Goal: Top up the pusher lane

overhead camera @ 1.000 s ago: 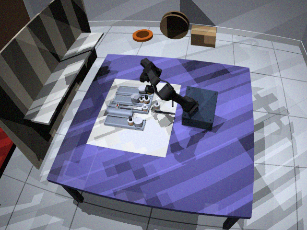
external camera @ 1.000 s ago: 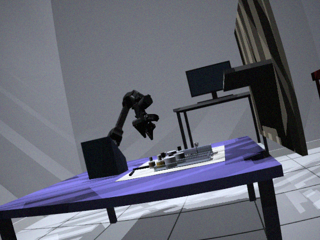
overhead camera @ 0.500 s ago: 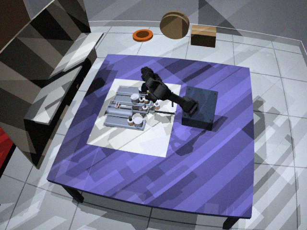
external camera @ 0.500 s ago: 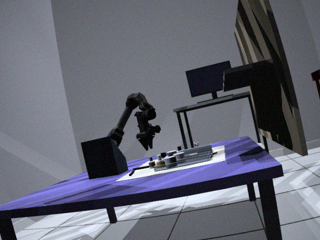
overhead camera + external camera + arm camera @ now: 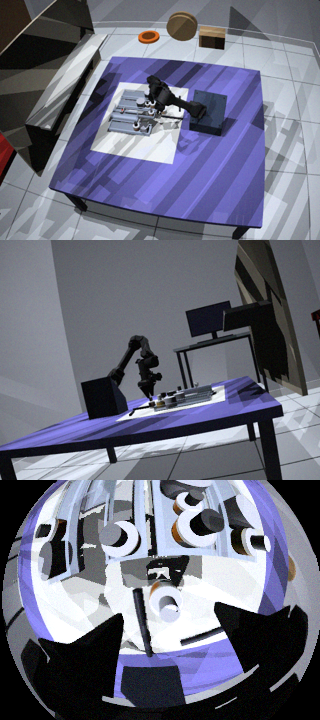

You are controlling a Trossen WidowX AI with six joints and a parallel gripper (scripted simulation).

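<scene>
My gripper tip is 130 mm short of the white mat, 70 mm to the right of it and 60 mm above it. Also, from my gripper tip: red mark 250 mm ahead, 90 mm to the left, 10 mm above.
</scene>
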